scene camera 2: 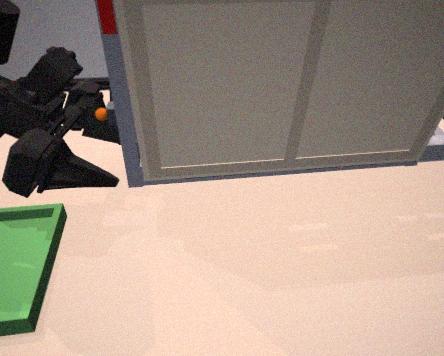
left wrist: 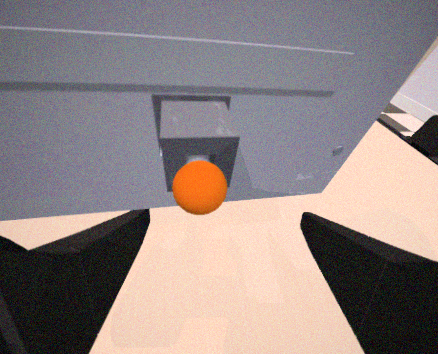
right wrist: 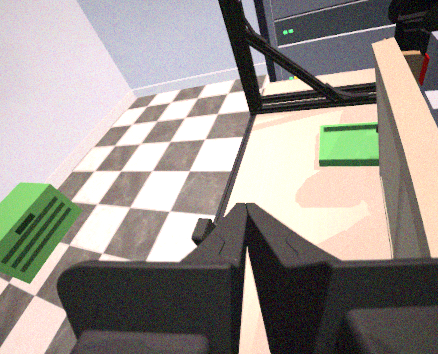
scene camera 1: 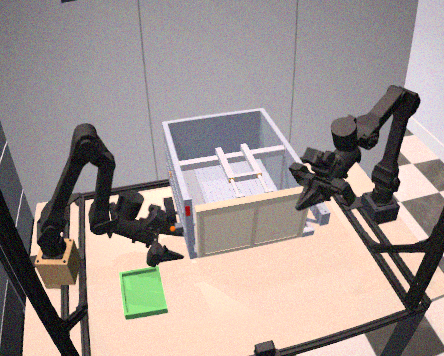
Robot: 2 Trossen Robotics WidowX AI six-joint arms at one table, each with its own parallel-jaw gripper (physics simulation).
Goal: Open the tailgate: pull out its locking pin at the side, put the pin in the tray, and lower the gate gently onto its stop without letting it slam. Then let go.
My left gripper point(scene camera 2: 128, 161) is open and touches a grey truck bed point(left wrist: 107, 107). My right gripper point(scene camera 1: 296, 209) is shut, holding nothing. I also see a locking pin point(left wrist: 199, 188).
My left gripper is seen too in the left wrist view point(left wrist: 226, 216) and in scene camera 1 point(scene camera 1: 184, 246). My right gripper is seen too in the right wrist view point(right wrist: 244, 211). The right wrist view does not show the locking pin: it is out of frame.
